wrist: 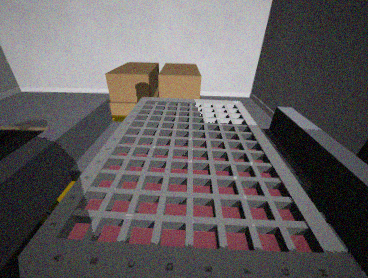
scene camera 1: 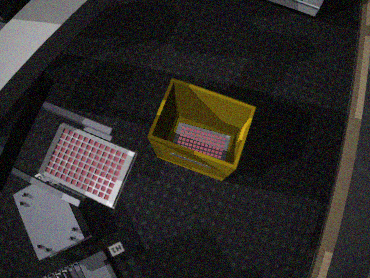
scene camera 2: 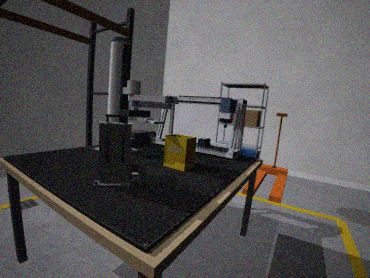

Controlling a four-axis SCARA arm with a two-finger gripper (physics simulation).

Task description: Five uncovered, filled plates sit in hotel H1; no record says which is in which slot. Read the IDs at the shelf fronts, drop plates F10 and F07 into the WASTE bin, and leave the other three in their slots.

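Places are measured from the arm's base along level axes (x ahead, y left, z up), in centimetres.
Pixels of known places: gripper, between the fingertips: [wrist: 190, 117] [scene camera 1: 96, 168] [scene camera 2: 153, 120].
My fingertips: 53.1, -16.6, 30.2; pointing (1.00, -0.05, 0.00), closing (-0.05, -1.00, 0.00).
Observation:
Ahead of a thing's pixels: the offset from my fingertips to its top centre, as dx, dy, dz. Level surfaces: height alone.
My gripper [scene camera 1: 95, 167] [wrist: 190, 117] is shut on an uncovered plate {-2.1, +0.1, -0.2} [scene camera 1: 87, 162] [wrist: 190, 175] with pink-filled wells. The plate is held level, left of the yellow WASTE bin {+11.5, +14.0, -8.9} [scene camera 1: 215, 107] [scene camera 2: 180, 152] in scene camera 1 and apart from it. Its ID does not show. In scene camera 2 the gripper and plate are small and dark beneath the arm. A pink-welled plate {+12.0, +13.9, -26.9} [scene camera 1: 202, 137] lies on the bin's floor, its ID hidden. Hotel H1 [scene camera 2: 115, 142] is the dark grey tower, and part of its top {dz -28.1} [scene camera 1: 100, 265] shows at lower left; its shelf fronts cannot be read.
A pale plate stand [scene camera 1: 50, 220] with small pegs is below the held plate in scene camera 1, near the H1 tag {+1.6, -15.2, -28.8} [scene camera 1: 116, 248]. A gantry frame [scene camera 2: 200, 98] stands behind the bin. The wooden table edge [scene camera 1: 340, 185] runs down the right side. Cardboard boxes [wrist: 180, 82] show in the distance.

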